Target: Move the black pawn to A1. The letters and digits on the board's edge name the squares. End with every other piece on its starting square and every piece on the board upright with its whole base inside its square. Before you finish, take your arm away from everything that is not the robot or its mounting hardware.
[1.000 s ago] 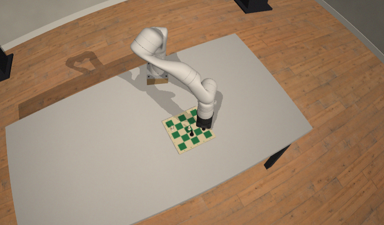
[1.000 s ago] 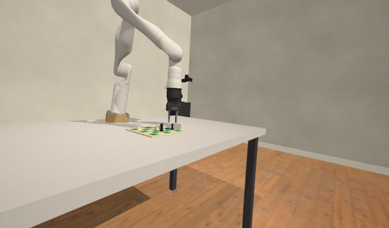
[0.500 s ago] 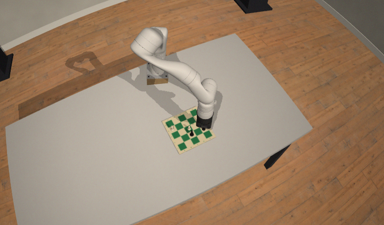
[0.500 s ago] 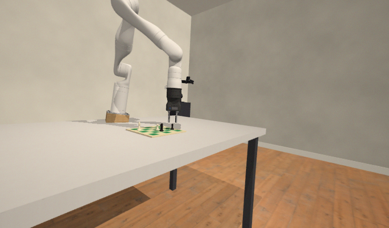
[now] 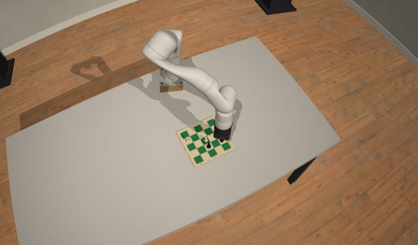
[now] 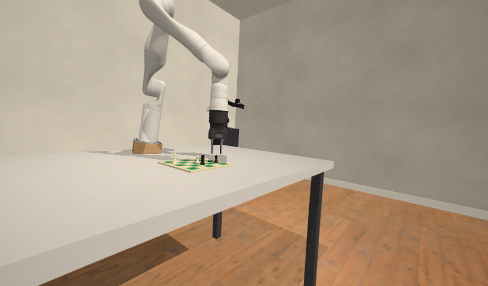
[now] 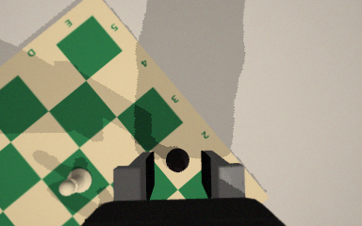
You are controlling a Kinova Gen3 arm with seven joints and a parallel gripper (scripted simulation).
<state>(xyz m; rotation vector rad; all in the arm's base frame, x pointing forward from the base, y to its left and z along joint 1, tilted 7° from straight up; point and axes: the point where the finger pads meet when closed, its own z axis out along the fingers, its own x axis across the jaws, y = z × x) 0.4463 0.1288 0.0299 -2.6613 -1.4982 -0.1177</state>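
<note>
Right now the black pawn is 4 cm below my hand. Round my hand: chessboard 8 cm to the right, 6 cm below, 3 cm behind; then black knight 7 cm to the right, 4 cm below, 1 cm ahead; then white pawn 7 cm to the right, 4 cm below, 3 cm behind.
</note>
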